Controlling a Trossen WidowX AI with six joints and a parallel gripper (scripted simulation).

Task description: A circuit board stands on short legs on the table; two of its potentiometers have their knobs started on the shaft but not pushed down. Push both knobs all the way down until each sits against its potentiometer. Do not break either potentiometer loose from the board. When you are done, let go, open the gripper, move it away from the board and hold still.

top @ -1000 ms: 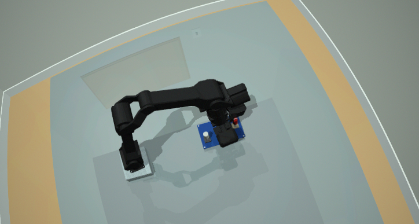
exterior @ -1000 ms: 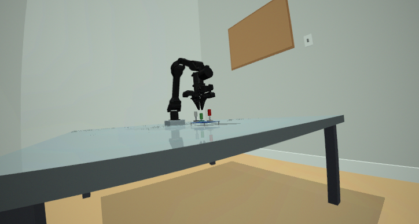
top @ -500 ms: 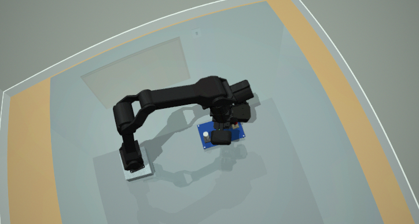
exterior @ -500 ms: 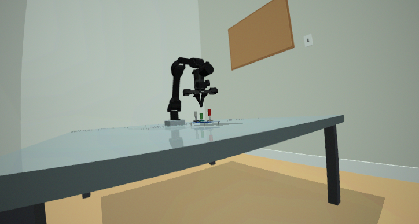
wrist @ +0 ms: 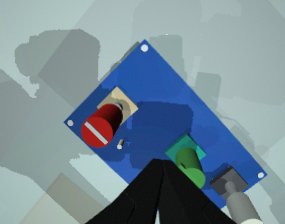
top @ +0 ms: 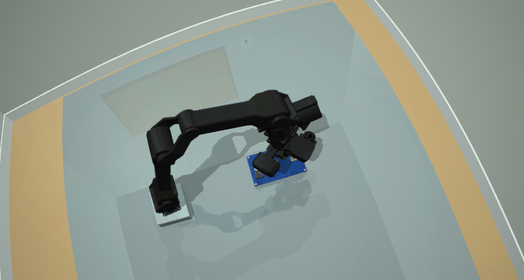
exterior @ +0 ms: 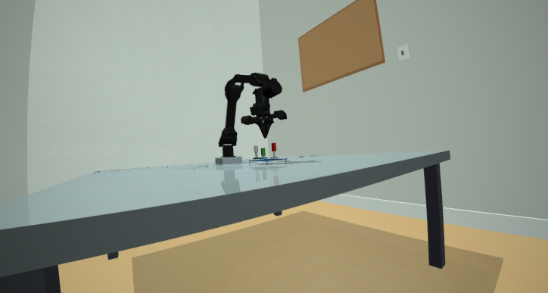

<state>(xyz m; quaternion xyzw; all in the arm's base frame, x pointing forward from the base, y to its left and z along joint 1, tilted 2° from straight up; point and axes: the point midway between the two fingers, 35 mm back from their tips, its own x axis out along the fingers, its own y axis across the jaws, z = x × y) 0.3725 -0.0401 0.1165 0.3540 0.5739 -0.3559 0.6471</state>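
My gripper tip is now 3 cm short of the red knob, 1 cm to the right of it and 4 cm above it. Also, from my gripper tip: green knob (3 cm behind, 1 cm to the left, 5 cm below).
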